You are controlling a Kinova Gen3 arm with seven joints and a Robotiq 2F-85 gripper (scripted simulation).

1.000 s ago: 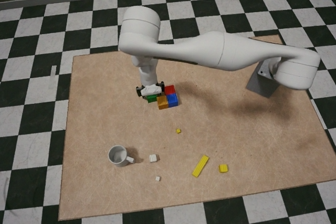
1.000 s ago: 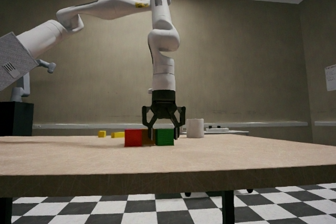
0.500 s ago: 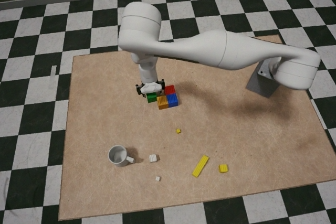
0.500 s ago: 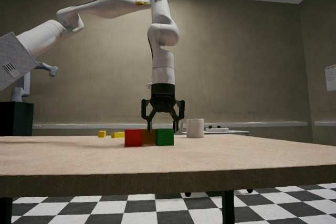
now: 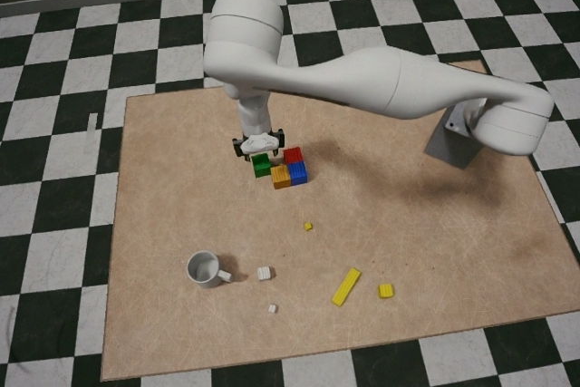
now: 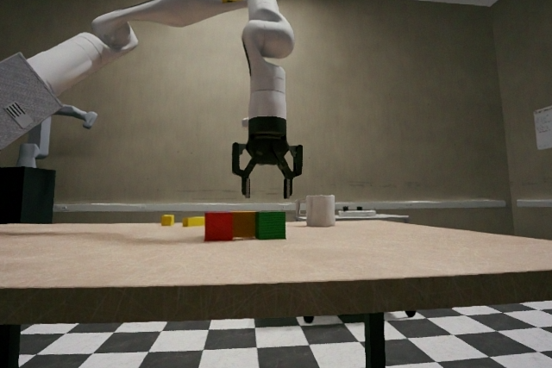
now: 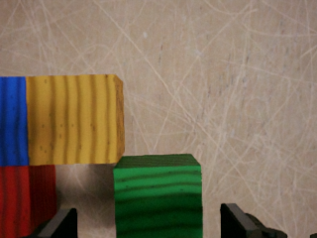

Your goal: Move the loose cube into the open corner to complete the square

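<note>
Right now the green cube is 60 mm below my hand. The rest, counted from my hand: red cube (90 mm behind, 60 mm below, 30 mm to the right); blue cube (100 mm behind, 60 mm below, 20 mm to the left); orange cube (60 mm below, 60 mm behind, 30 mm to the left).
</note>
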